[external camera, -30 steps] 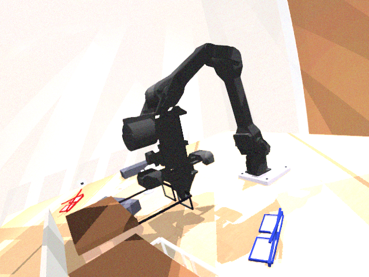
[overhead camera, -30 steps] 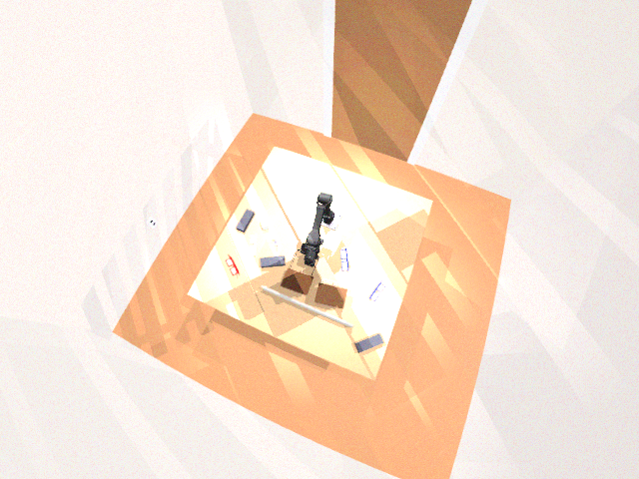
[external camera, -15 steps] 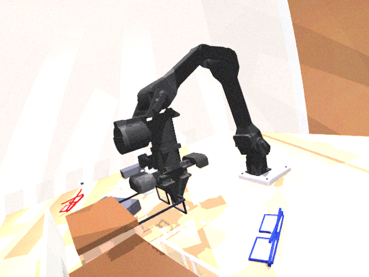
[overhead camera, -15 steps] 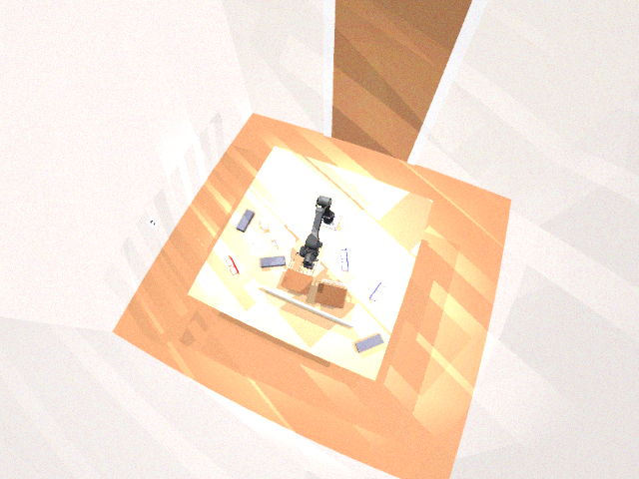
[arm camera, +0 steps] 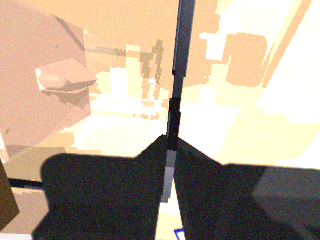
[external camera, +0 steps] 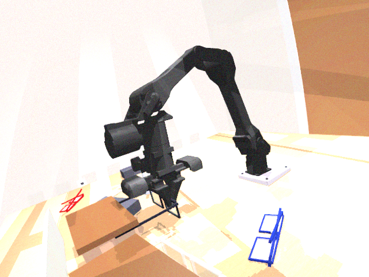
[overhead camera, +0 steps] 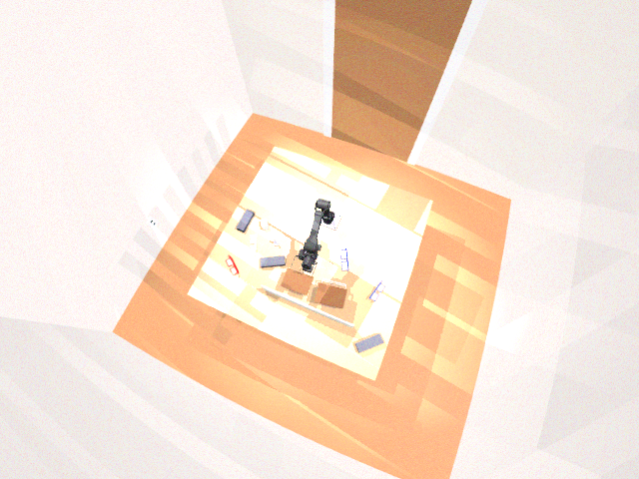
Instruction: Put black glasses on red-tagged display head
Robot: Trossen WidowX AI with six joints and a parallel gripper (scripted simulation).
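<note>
The brown-topped display head is 14 cm ahead of my gripper tip, 2 cm to the right of it and 1 cm below it. The rest, counted from my gripper tip: white stand 29 cm to the right, 4 cm below, 2 cm behind; then white rail 26 cm ahead, 11 cm to the left, 1 cm below.
</note>
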